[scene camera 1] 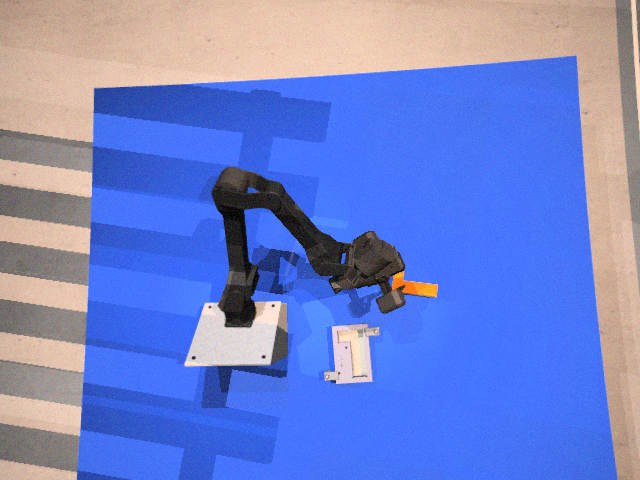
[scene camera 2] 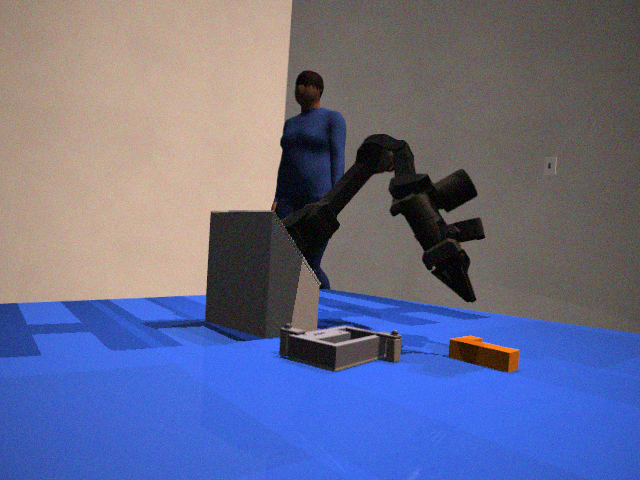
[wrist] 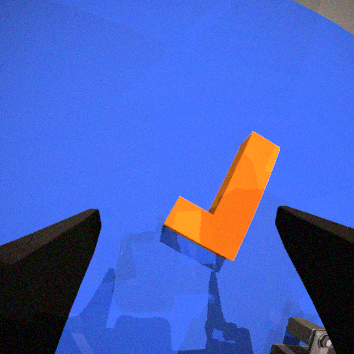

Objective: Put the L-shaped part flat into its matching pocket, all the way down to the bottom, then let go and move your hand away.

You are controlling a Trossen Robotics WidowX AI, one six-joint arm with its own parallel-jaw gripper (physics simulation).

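Pixels of known places: gripper, fingertip midpoint: [scene camera 2: 472, 301] [wrist: 189, 217]; arm's base, link origin: [scene camera 1: 240, 317] [scene camera 2: 277, 261].
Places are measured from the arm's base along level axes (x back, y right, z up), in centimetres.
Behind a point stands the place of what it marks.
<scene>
The orange L-shaped part [scene camera 1: 421, 288] @[x -43.5, y -7.7, z -10.0 cm] [scene camera 2: 485, 353] @[x -43.0, y -6.1, z -11.0 cm] [wrist: 227, 207] @[x -39.9, y -8.7, z -10.0 cm] lies flat on the blue surface, apart from the fixture; the arm hides some of it in scene camera 1. The pale fixture [scene camera 1: 342, 364] @[x -23.8, y 11.4, z -9.5 cm] [scene camera 2: 334, 356] @[x -31.1, y 15.3, z -10.9 cm] with the L-shaped pocket [scene camera 1: 357, 356] @[x -27.4, y 9.6, z -12.5 cm] stands on the same surface, nearer the arm's base, and the pocket is empty. My gripper [scene camera 2: 471, 299] @[x -37.1, y -12.0, z -4.0 cm] [wrist: 189, 217] @[x -37.1, y -12.0, z -4.0 cm] is open and empty. It hangs above the part, tilted, with clear height between fingertips and part. In the wrist view the part shows between the fingers, nearer the right one.
The fixture has two corner brackets [scene camera 1: 372, 331] @[x -31.3, y 3.1, z -8.9 cm] [scene camera 1: 331, 376] @[x -21.2, y 14.3, z -8.9 cm] that stick out at its sides. The arm's base block [scene camera 1: 235, 338] @[x -0.1, y 4.7, z 4.6 cm] [scene camera 2: 240, 268] @[x -1.4, y 10.2, z -1.3 cm] stands left of the fixture. A person in blue [scene camera 2: 312, 149] stands behind the arm.
</scene>
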